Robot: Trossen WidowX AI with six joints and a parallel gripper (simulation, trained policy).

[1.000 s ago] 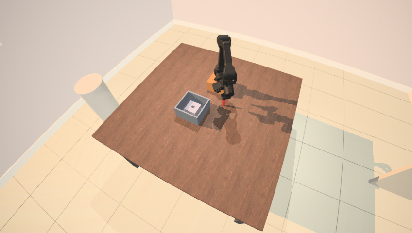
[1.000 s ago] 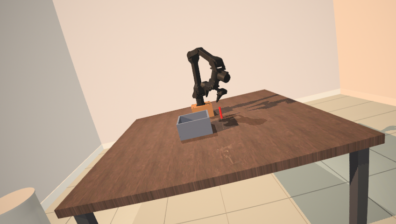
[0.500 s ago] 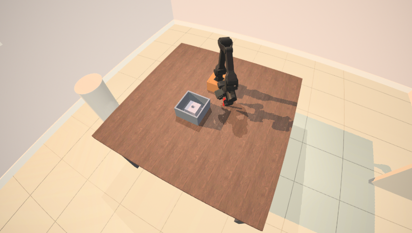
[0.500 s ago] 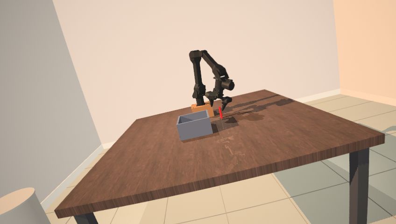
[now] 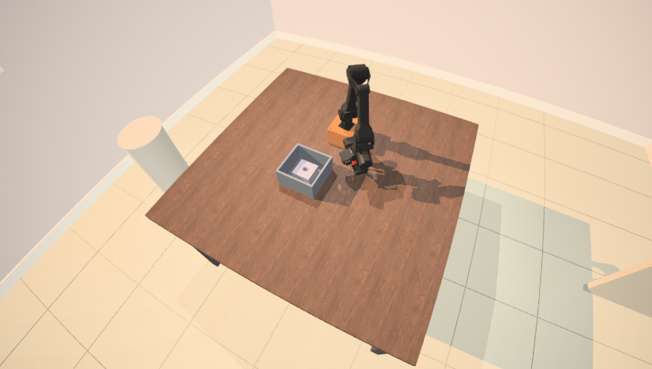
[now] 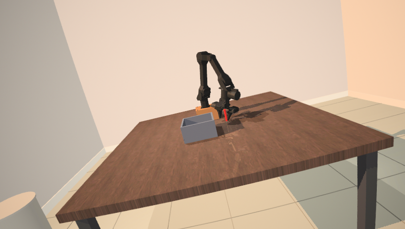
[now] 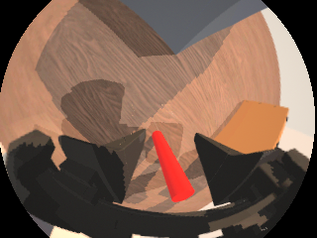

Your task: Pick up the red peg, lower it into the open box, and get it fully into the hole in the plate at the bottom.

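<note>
The pale plate is 180 mm ahead of my gripper tip, 140 mm to the right of it and 30 mm above it. Also, from my gripper tip: red peg 30 mm above, 20 mm to the left; grey box 180 mm ahead, 140 mm to the right, 10 mm above.
</note>
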